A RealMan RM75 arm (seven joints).
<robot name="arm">
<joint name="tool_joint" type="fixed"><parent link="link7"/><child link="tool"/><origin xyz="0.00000 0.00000 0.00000"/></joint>
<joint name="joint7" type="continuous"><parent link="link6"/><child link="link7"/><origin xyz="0.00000 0.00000 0.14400"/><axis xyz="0 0 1"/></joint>
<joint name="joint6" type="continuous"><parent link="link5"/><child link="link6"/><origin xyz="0.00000 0.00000 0.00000"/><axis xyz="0 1 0"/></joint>
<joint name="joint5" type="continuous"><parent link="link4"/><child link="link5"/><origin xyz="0.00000 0.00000 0.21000"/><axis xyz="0 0 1"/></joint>
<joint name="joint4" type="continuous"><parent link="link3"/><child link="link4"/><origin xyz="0.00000 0.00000 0.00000"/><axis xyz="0 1 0"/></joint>
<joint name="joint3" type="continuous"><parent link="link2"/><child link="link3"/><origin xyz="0.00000 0.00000 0.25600"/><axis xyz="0 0 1"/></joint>
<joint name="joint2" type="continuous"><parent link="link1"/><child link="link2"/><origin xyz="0.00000 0.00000 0.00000"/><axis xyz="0 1 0"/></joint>
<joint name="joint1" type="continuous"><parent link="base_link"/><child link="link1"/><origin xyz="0.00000 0.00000 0.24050"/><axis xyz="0 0 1"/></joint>
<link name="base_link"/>
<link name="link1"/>
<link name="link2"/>
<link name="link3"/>
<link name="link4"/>
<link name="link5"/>
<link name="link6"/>
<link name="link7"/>
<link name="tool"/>
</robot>
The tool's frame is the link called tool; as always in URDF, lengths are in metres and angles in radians. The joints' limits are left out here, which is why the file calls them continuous.
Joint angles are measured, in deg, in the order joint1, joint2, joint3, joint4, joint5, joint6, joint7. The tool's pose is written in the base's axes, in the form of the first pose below.
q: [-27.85, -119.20, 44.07, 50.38, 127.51, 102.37, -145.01]
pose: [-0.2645, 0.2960, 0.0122, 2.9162, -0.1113, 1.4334]
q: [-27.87, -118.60, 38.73, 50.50, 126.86, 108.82, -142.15]
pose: [-0.2626, 0.2876, 0.0289, 2.8334, -0.1258, 1.4051]
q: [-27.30, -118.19, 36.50, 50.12, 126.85, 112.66, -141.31]
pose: [-0.2646, 0.2779, 0.0359, 2.7872, -0.1123, 1.4068]
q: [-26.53, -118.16, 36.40, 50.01, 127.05, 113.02, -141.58]
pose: [-0.2685, 0.2733, 0.0360, 2.7841, -0.1043, 1.4256]
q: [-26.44, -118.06, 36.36, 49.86, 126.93, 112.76, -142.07]
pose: [-0.2695, 0.2735, 0.0363, 2.7842, -0.1058, 1.4378]
